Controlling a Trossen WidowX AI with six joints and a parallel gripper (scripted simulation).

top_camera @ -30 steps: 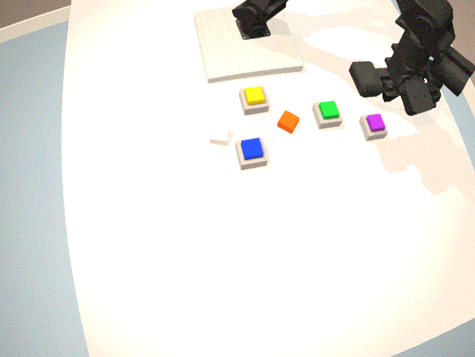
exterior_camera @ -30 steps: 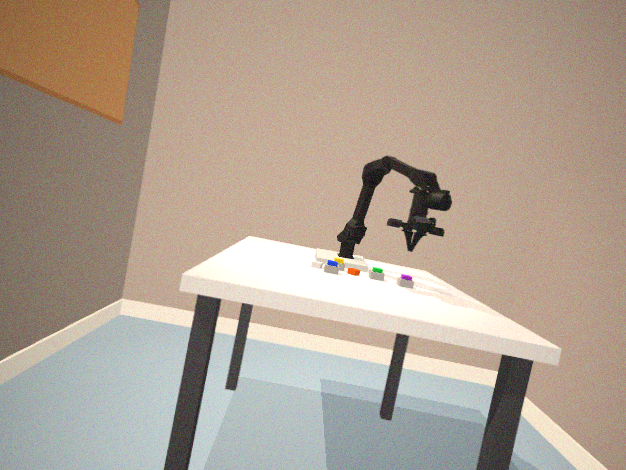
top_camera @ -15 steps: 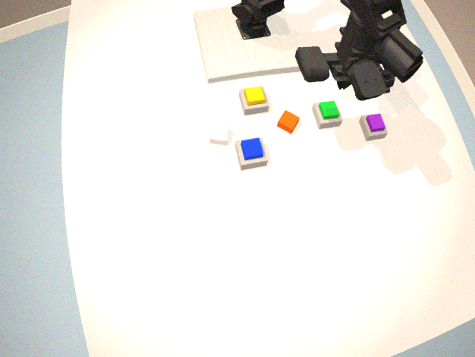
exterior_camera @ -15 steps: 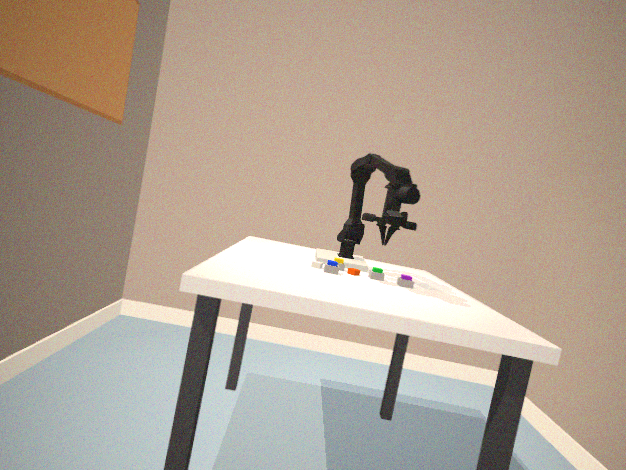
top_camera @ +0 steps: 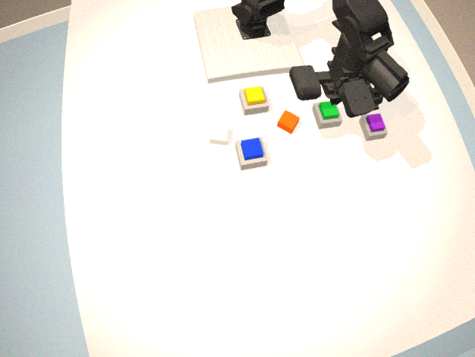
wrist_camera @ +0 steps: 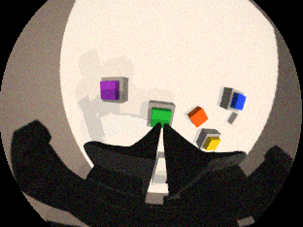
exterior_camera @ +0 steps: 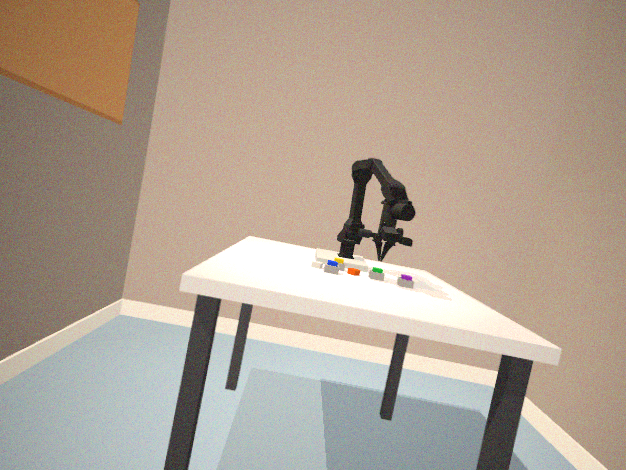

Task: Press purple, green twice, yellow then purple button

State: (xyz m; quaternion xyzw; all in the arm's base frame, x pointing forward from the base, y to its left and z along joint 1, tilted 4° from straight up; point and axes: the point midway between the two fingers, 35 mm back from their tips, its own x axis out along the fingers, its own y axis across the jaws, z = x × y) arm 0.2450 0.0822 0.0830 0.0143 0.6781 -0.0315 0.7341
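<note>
The green button is 3 cm below my gripper tip. From my gripper tip the other things lie so: purple button 4 cm ahead, 9 cm to the left, 3 cm below; yellow button 7 cm behind, 13 cm to the right, 3 cm below; orange block 1 cm behind, 8 cm to the right, 6 cm below.
</note>
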